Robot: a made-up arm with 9 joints. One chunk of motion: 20 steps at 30 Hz.
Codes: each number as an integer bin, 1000 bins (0 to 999) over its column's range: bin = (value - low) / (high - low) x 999, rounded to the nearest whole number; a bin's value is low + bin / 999 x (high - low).
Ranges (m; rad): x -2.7..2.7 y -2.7..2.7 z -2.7..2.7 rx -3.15..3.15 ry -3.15..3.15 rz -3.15..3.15
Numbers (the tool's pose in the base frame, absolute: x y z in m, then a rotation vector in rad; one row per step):
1: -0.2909 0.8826 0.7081 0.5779 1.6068 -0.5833
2: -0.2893 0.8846 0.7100 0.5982 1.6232 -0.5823
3: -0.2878 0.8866 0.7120 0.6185 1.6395 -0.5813
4: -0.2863 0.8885 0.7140 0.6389 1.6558 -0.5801
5: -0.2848 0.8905 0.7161 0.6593 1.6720 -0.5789
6: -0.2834 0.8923 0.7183 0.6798 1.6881 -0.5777
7: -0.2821 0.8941 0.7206 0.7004 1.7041 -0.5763
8: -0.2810 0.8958 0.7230 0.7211 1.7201 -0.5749
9: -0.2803 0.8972 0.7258 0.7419 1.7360 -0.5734
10: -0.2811 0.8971 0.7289 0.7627 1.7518 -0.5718
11: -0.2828 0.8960 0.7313 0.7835 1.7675 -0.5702
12: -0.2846 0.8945 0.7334 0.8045 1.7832 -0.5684
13: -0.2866 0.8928 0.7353 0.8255 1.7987 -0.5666
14: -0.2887 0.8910 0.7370 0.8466 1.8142 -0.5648
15: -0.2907 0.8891 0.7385 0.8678 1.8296 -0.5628
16: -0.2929 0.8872 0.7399 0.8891 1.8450 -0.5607
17: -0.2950 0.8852 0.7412 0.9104 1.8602 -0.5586
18: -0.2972 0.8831 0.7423 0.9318 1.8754 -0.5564
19: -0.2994 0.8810 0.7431 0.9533 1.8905 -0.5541
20: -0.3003 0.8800 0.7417 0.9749 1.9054 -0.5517
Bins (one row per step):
1: 446 663 630 591 754 407
2: 446 663 631 594 757 407
3: 446 664 631 598 759 407
4: 447 664 632 601 762 408
5: 447 664 632 604 765 408
6: 447 665 632 607 767 408
7: 447 665 633 611 770 408
8: 448 665 633 614 772 408
9: 448 665 634 617 775 409
10: 447 665 634 620 777 409
11: 447 665 635 624 780 409
12: 447 665 635 627 782 409
13: 446 665 636 630 785 410
14: 446 664 636 634 787 410
15: 446 664 636 637 790 410
16: 445 664 636 640 792 411
17: 445 663 637 644 794 411
18: 445 663 637 647 797 411
19: 444 662 637 651 799 412
20: 444 662 637 654 802 412

